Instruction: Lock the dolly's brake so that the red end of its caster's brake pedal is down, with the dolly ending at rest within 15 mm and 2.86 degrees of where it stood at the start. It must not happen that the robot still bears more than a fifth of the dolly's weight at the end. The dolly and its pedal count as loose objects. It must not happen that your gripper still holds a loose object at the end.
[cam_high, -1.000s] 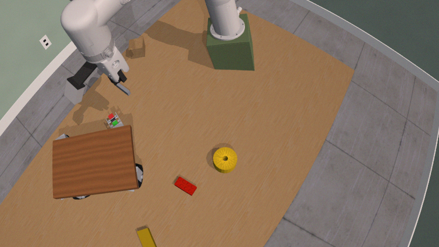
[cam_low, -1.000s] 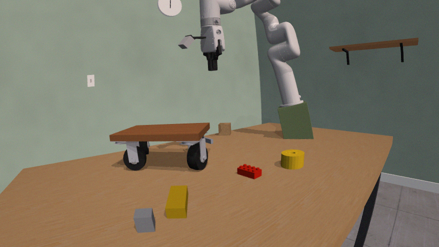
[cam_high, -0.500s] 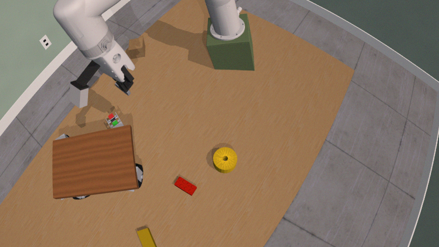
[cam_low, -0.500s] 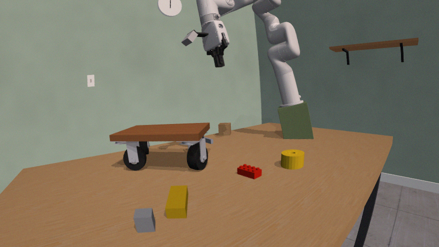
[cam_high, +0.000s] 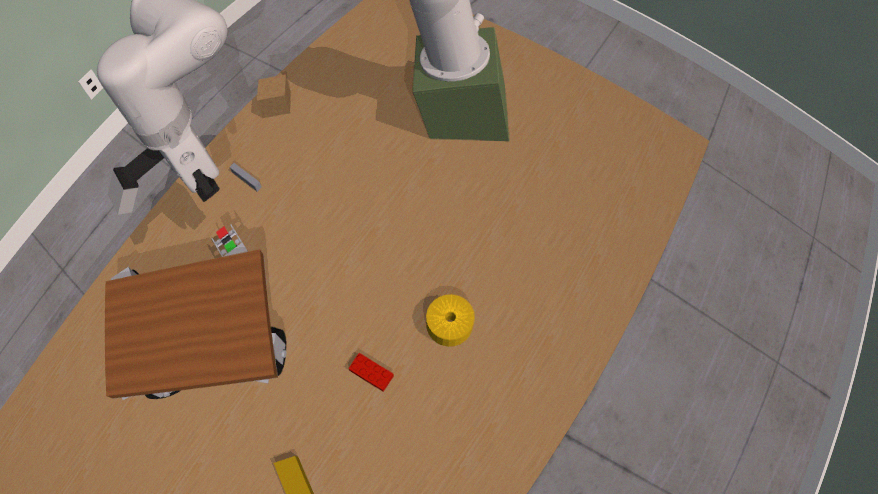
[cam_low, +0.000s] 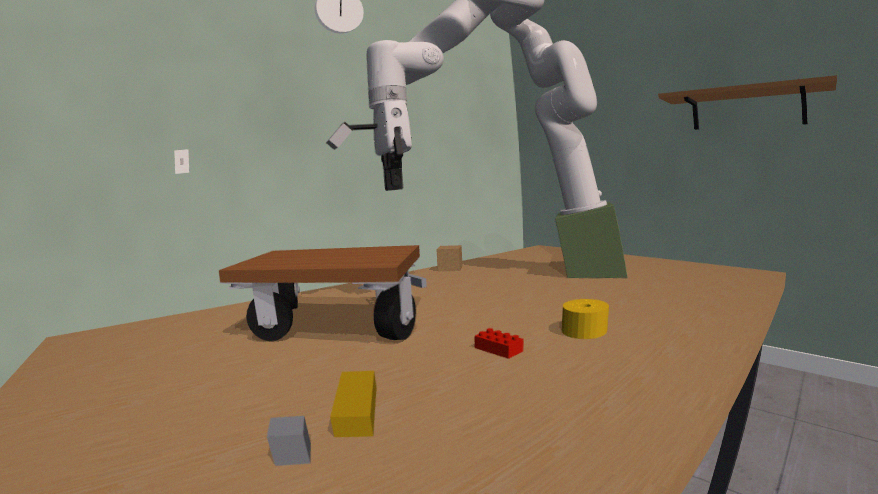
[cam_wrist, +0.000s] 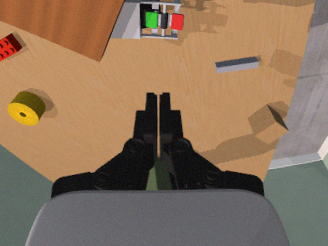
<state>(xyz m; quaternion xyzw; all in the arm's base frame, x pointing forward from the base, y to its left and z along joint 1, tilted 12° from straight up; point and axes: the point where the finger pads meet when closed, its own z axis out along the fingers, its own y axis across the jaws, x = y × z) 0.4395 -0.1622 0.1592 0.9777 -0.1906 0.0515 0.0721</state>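
My hand is 16 cm above the brake pedal, 2 cm short of it and 1 cm to the left of it. Round my hand: grey bar: 24 cm below, 13 cm behind, 10 cm to the right; red toy brick: 30 cm to the left, 23 cm below, 8 cm ahead; wooden cube: 31 cm behind, 22 cm below, 15 cm to the right.
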